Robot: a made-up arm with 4 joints. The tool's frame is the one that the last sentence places. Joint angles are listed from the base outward.
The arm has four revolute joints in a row. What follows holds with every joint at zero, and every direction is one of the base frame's.
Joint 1 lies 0.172 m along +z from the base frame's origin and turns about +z.
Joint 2 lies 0.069 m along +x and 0.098 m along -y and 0.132 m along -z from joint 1 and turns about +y.
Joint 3 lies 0.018 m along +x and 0.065 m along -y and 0.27 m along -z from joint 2 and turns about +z.
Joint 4 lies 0.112 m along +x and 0.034 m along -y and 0.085 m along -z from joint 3 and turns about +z.
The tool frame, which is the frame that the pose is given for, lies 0.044 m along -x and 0.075 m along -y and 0.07 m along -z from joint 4; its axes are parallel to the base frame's.
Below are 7 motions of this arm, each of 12 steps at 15 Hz.
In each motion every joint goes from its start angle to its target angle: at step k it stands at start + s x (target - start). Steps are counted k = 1, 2, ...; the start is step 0. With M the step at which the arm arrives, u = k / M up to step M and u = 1 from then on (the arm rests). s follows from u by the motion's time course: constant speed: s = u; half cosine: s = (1 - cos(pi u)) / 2; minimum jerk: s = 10 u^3 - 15 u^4 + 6 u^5.
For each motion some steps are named. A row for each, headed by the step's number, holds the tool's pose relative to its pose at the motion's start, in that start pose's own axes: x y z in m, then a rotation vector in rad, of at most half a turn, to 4 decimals.
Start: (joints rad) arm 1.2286 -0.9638 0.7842 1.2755
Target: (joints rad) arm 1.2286 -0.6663 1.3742 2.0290
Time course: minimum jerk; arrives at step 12
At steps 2, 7, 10, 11, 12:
2: 0.0082 0.0020 -0.0022 0.0092 -0.0052 0.0477
7: 0.1575 0.0768 -0.0212 0.1204 -0.1607 0.8750
10: 0.2258 0.1407 -0.0116 0.1295 -0.2794 1.2864
11: 0.2318 0.1476 -0.0099 0.1282 -0.2922 1.3263
12: 0.2328 0.1488 -0.0096 0.1280 -0.2943 1.3329

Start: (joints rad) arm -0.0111 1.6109 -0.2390 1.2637
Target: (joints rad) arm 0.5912 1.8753 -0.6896 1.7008
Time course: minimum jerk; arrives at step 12
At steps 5, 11, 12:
5: -0.1007 0.0012 0.0613 -0.0306 0.2252 -0.0226
11: -0.2465 0.0395 0.2378 -0.0938 0.6379 -0.1156
12: -0.2474 0.0400 0.2394 -0.0943 0.6411 -0.1166

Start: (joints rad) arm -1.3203 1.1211 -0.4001 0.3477
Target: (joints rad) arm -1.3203 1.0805 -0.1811 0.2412
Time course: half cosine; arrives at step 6
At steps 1, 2, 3, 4, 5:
1: 0.0027 0.0011 0.0002 0.0001 -0.0027 0.0075
2: 0.0101 0.0043 0.0007 0.0004 -0.0101 0.0281
3: 0.0200 0.0088 0.0015 0.0005 -0.0203 0.0562
4: 0.0296 0.0135 0.0026 0.0003 -0.0305 0.0844
5: 0.0364 0.0171 0.0034 0.0000 -0.0379 0.1050

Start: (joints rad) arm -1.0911 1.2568 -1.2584 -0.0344
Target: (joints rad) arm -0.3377 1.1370 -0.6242 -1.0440
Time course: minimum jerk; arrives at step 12
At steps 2, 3, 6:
2: 0.0098 0.0044 0.0064 -0.0027 -0.0256 -0.0050
3: 0.0277 0.0132 0.0192 -0.0069 -0.0747 -0.0143
6: 0.1094 0.0744 0.1045 -0.0068 -0.3593 -0.0586

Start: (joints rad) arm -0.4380 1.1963 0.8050 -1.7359
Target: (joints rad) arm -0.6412 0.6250 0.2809 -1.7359
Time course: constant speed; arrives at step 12
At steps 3, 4, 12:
3: 0.0287 0.0586 0.0048 0.1449 -0.0391 -0.1527
4: 0.0388 0.0771 0.0087 0.1941 -0.0485 -0.2048
12: 0.1273 0.1972 0.0757 0.5991 -0.0598 -0.6348

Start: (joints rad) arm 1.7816 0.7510 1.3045 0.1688
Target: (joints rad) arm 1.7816 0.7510 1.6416 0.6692
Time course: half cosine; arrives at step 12
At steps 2, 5, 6, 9, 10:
2: 0.0054 0.0000 0.0000 0.0000 0.0000 0.0561
5: 0.0307 0.0036 0.0000 0.0000 0.0000 0.3104
6: 0.0416 0.0069 0.0000 0.0000 0.0000 0.4187
9: 0.0705 0.0214 0.0000 0.0000 0.0000 0.7149
10: 0.0766 0.0257 0.0000 0.0000 0.0000 0.7814

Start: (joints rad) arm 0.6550 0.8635 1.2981 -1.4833
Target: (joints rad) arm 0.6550 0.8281 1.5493 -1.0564
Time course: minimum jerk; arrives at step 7
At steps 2, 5, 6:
2: 0.0057 -0.0020 0.0001 0.0007 -0.0051 0.0981
5: 0.0368 -0.0027 0.0016 -0.0032 -0.0305 0.5799
6: 0.0421 -0.0011 0.0020 -0.0051 -0.0348 0.6623

